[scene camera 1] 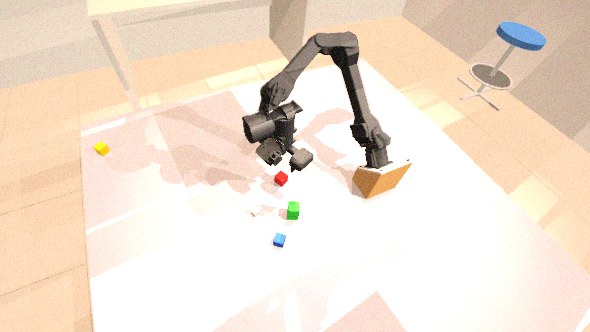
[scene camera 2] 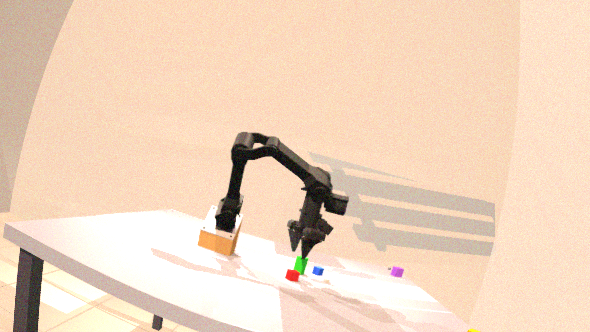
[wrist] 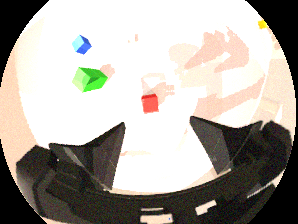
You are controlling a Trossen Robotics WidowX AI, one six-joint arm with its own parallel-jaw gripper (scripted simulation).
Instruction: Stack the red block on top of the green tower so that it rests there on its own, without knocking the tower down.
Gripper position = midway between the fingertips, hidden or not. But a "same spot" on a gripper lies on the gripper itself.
The gripper shows in scene camera 1 (281, 163), in scene camera 2 and in the wrist view. One and the same spot on the gripper: (scene camera 2: 295, 235) is (wrist: 108, 165).
